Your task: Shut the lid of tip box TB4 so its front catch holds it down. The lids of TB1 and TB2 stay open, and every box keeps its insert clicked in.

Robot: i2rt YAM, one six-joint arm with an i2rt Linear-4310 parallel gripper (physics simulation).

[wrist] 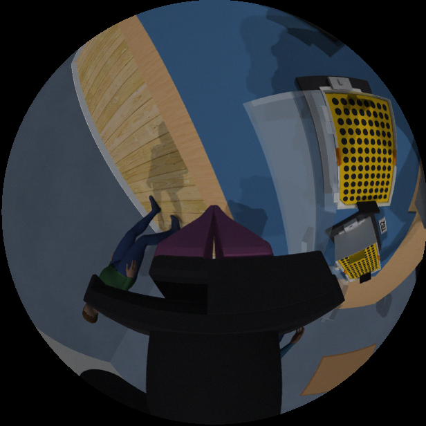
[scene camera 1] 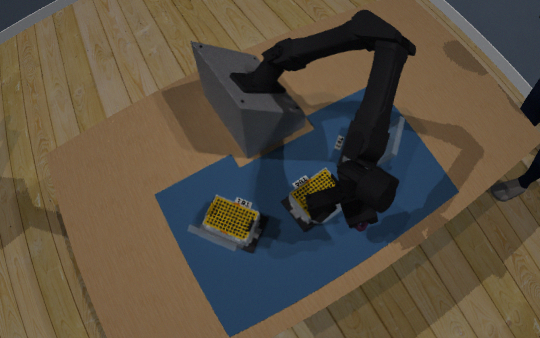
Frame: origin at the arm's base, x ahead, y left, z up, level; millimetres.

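Where they show: gripper, between the fingertips: (scene camera 1: 361,230); arm's base, origin of its link: (scene camera 1: 258,84).
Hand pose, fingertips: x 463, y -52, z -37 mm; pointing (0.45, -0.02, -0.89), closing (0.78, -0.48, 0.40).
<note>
Each offset is from my fingertips to the centre of the thing. "pt": to the spot under its first point. Level surfaces: height alone.
Tip box TB4 (scene camera 1: 309,197) (wrist: 365,156) has its yellow insert in place. Its clear lid (wrist: 282,142) stands open, folded out on the side towards my gripper. My gripper (scene camera 1: 361,226) (wrist: 213,211) is shut with nothing between its purple fingertips, beyond the open lid and apart from it. The wrist partly covers TB4 in the scene view. TB1 @[dx -237, dy -215, dz -45 mm] (scene camera 1: 231,218) has its yellow insert in place and its clear lid @[pt dx -197, dy -284, dz +34 mm] (scene camera 1: 212,237) open. TB2 (wrist: 357,260) shows its yellow insert in the wrist view. The arm hides most of it in the scene view, where its open lid @[pt dx -107, dy +224, dz +35 mm] (scene camera 1: 396,140) shows.
The boxes stand on a blue mat @[dz -110 mm] (scene camera 1: 260,280) (wrist: 200,65) on a wooden table @[dz -113 mm] (scene camera 1: 110,185) (wrist: 175,130). The grey arm base (scene camera 1: 250,115) stands behind the mat's cut-out edge. The arm (scene camera 1: 367,110) reaches over TB2. People stand beyond the table edge.
</note>
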